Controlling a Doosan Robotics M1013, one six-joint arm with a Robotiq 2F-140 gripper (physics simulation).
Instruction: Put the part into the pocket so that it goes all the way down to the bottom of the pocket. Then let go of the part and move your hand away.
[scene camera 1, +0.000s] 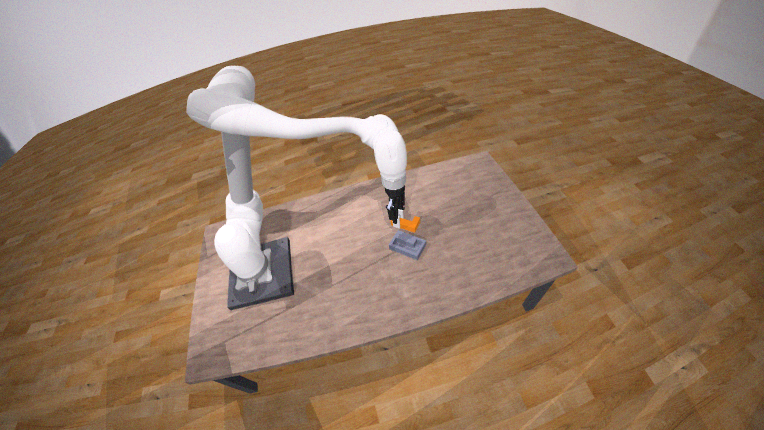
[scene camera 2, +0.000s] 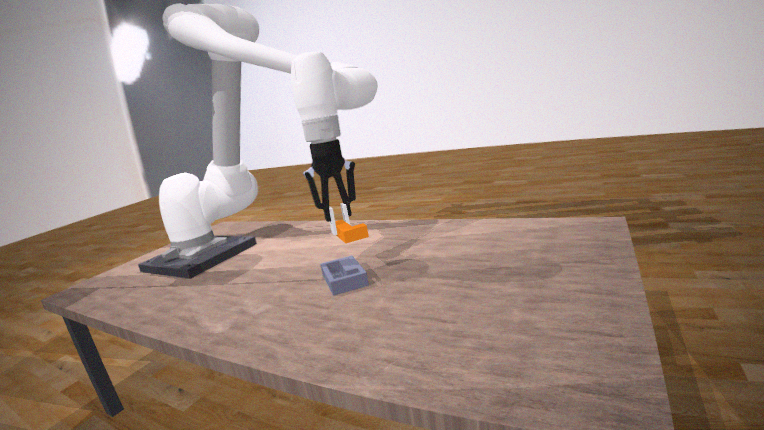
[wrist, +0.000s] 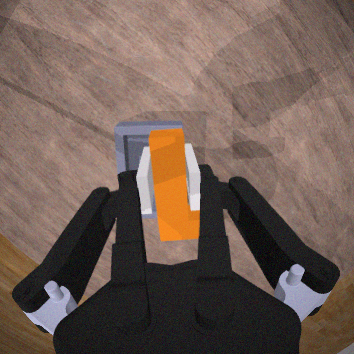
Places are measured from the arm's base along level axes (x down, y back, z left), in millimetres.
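Where they show: gripper, fingertip midpoint: (scene camera 1: 398, 223) (wrist: 168, 159); arm's base at its link origin: (scene camera 1: 254, 269) (scene camera 2: 195, 249).
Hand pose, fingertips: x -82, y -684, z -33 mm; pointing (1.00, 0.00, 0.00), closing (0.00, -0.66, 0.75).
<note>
Each offset is from my fingertips to the top centre of the thing. Level surfaces: height alone.
An orange L-shaped part {dx -24, dy -30, dz -6 mm} (scene camera 1: 410, 224) (scene camera 2: 352, 232) (wrist: 169, 175) is held in the air above the table, apart from the block. My gripper (scene camera 1: 396, 223) (scene camera 2: 340, 220) (wrist: 168, 159) is shut on its long arm, with a white fingertip on either side. A blue-grey block {dx +76, dy -19, dz -54 mm} (scene camera 1: 405, 253) (scene camera 2: 350, 284) (wrist: 120, 157) with an L-shaped pocket in its top lies on the table below. In the wrist view the block's long side runs roughly along the part's long arm. The part and the fingers cover much of the block there, and most of the pocket is hidden.
The wooden table {dx +112 mm} (scene camera 1: 342, 315) (scene camera 2: 481, 320) (wrist: 280, 210) carries the block and the dark base plate (scene camera 1: 278, 267) (scene camera 2: 160, 267) of the arm at its left end. Shadows fall across the table top.
</note>
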